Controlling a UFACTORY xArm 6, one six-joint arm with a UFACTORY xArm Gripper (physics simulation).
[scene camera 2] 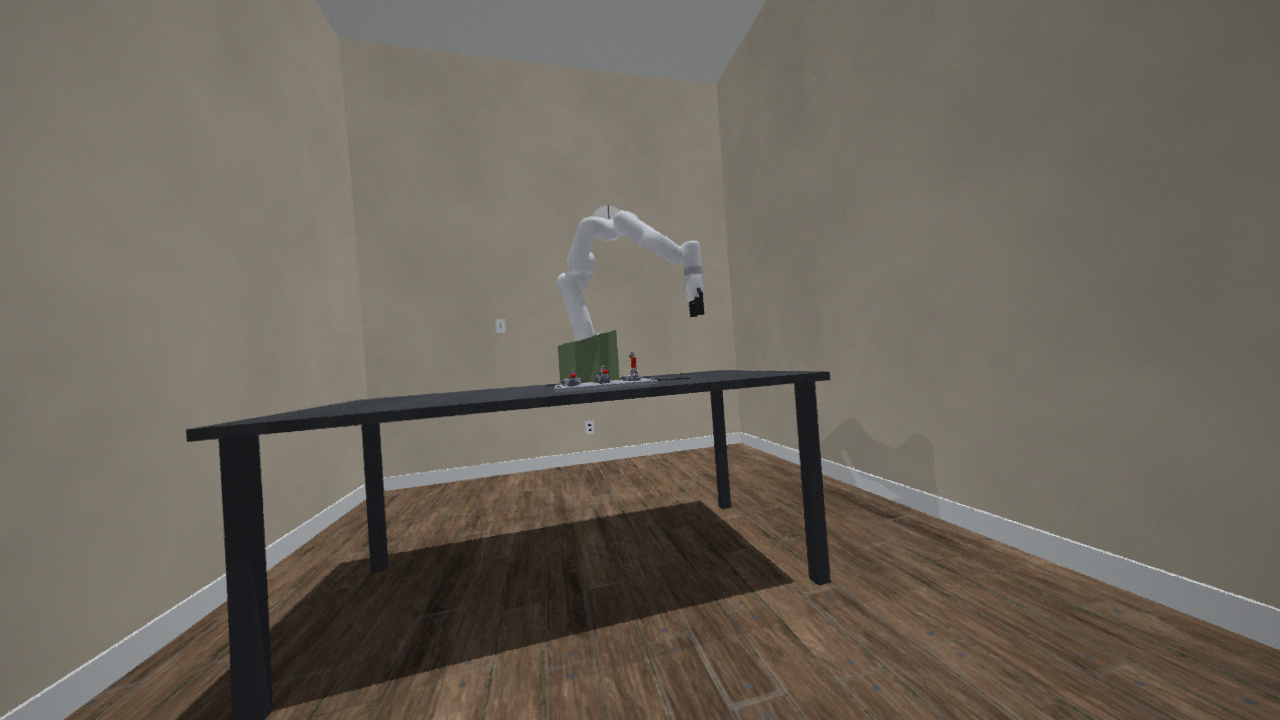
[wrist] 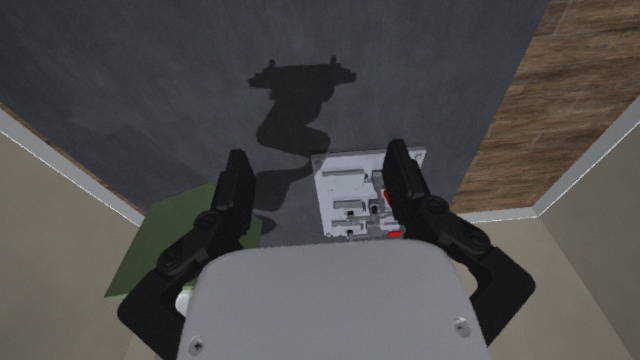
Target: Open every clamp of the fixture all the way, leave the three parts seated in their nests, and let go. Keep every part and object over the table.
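Where they show: gripper, fingertip midpoint: (scene camera 2: 697, 315) (wrist: 317, 160); arm's base, origin of the base link: (scene camera 2: 585, 338) (wrist: 187, 291).
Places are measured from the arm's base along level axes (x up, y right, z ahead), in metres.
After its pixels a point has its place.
Note:
The fixture's pale plate (scene camera 2: 581, 386) {x -0.198, y 0.138, z 0.531 m} (wrist: 350, 162) {x -0.197, y -0.124, z 0.416 m} lies on the dark table. It bears three clamps with red handles. In the scene view the right clamp (scene camera 2: 632, 365) {x -0.141, y -0.062, z 0.482 m} has its handle upright; the middle clamp (scene camera 2: 603, 374) {x -0.168, y 0.027, z 0.398 m} and the left clamp (scene camera 2: 571, 379) {x -0.174, y 0.157, z 0.455 m} are low, and how far they are open is too small to tell. In the wrist view the right finger hides part of the clamps; one red handle (wrist: 395, 233) {x -0.156, y 0.151, z 0.501 m} shows at the plate's near edge. Pale blocks, such as one block (wrist: 343, 180) {x -0.181, y -0.089, z 0.394 m}, sit on the plate. My gripper (scene camera 2: 696, 313) {x 0.039, y -0.378, z 0.408 m} (wrist: 317, 160) {x 0.039, y -0.378, z 0.408 m} is open and empty, high above the table.
A green panel (scene camera 2: 588, 356) {x -0.091, y 0.017, z 0.109 m} (wrist: 175, 230) {x -0.095, y -0.118, z 0.024 m} stands beside the fixture, near the robot's base. The dark table (scene camera 2: 402, 404) {x -0.212, y 0.686, z 0.378 m} (wrist: 150, 75) {x -0.212, y -0.382, z 0.141 m} ends at the right in the wrist view, with wooden floor (wrist: 560, 100) beyond. The arm's shadow falls across the table top.

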